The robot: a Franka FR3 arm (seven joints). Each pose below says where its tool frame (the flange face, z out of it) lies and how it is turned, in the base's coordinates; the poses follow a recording.
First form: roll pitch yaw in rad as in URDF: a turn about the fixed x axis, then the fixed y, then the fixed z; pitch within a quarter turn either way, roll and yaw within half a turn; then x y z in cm.
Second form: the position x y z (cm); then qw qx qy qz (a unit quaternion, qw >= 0). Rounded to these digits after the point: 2 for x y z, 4 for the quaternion.
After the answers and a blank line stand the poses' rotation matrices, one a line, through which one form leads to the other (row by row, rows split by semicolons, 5 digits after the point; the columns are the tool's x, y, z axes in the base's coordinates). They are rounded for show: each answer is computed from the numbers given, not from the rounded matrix.
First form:
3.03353 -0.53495 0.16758 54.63 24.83 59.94
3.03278 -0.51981 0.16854 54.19 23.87 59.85
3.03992 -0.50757 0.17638 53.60 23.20 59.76
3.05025 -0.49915 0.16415 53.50 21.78 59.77
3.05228 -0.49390 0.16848 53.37 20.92 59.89
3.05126 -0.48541 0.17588 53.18 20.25 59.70
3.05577 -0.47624 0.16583 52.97 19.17 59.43
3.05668 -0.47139 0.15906 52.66 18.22 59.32
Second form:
54.63 24.83 59.94 0.0298 0.9608 0.0664 0.2673
54.19 23.87 59.85 0.0308 0.9627 0.0673 0.2601
53.60 23.20 59.76 0.0269 0.9641 0.0724 0.2541
53.50 21.78 59.77 0.0239 0.9657 0.0681 0.2495
53.37 20.92 59.89 0.0226 0.9662 0.0706 0.2470
53.18 20.25 59.70 0.0226 0.9669 0.0744 0.2430
52.97 19.17 59.43 0.0220 0.9684 0.0703 0.2383
52.66 18.22 59.32 0.0226 0.9692 0.0673 0.2358

0.84824 0.11161 0.51771; 0.14349 -0.98941 -0.02180; 0.50980 0.09278 -0.85528
0.85562 0.11357 0.50500; 0.14559 -0.98905 -0.02423; 0.49672 0.09425 -0.86278
0.86037 0.12599 0.49385; 0.15335 -0.98806 -0.01508; 0.48606 0.08870 -0.86942
0.86619 0.11966 0.48518; 0.14348 -0.98958 -0.01209; 0.47868 0.08009 -0.87433
0.86802 0.12533 0.48044; 0.14764 -0.98900 -0.00876; 0.47406 0.07853 -0.87698
0.87084 0.13282 0.47328; 0.15476 -0.98792 -0.00751; 0.46657 0.07979 -0.88088
0.87653 0.12571 0.46464; 0.14670 -0.98914 -0.00914; 0.45844 0.07618 -0.88545
0.87969 0.11979 0.46021; 0.14112 -0.98992 -0.01207; 0.45413 0.07556 -0.88773

